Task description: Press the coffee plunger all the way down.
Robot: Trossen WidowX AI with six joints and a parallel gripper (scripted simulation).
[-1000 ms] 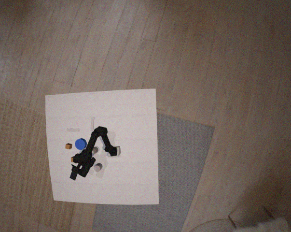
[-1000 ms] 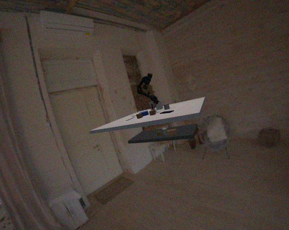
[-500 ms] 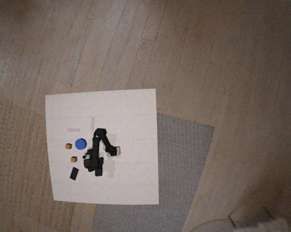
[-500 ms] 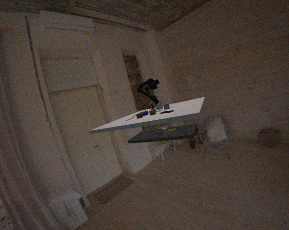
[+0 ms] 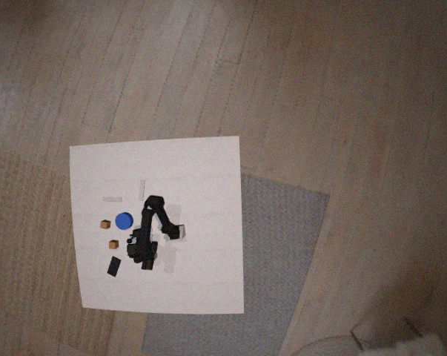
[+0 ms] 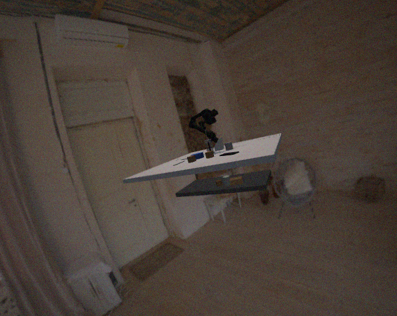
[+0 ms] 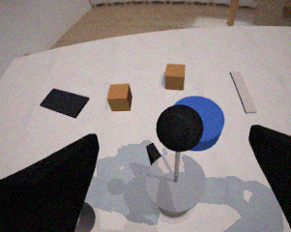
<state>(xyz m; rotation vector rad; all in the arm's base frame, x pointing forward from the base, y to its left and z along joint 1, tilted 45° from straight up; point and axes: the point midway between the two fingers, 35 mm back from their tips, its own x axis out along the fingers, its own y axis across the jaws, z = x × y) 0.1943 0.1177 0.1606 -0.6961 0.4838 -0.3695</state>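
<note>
The coffee press lies 30 mm ahead of my gripper tip and 150 mm below it. Also, from my gripper tip: grey cylinder: 10 mm ahead, 190 mm to the left, 250 mm below; then blue disc: 160 mm ahead, 90 mm to the right, 260 mm below; then black flat plate: 340 mm ahead, 240 mm to the left, 280 mm below.
</note>
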